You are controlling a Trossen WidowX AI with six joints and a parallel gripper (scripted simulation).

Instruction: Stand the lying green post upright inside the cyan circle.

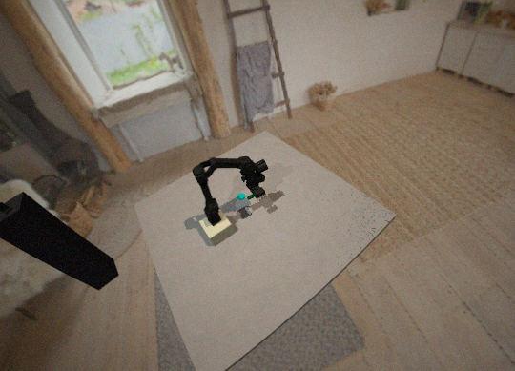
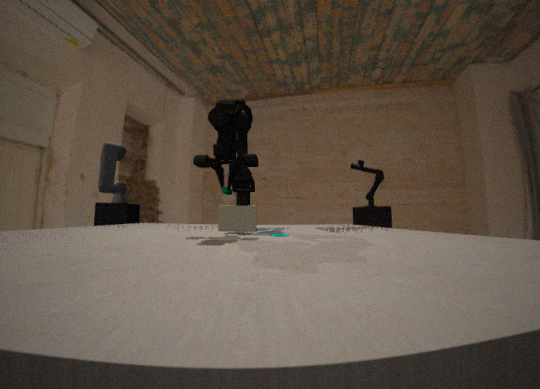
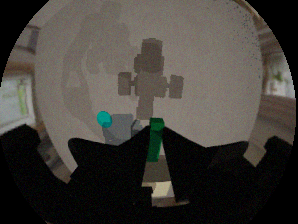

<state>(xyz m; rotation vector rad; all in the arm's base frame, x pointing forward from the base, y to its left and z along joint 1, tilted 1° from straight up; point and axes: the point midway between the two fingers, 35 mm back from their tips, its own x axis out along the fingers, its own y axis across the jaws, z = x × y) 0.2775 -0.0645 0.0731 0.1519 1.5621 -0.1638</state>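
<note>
Now: the green post 20 mm behind my gripper tip. Also, from my gripper tip: cyan circle 160 mm to the left, 130 mm below, 20 mm behind.
</note>
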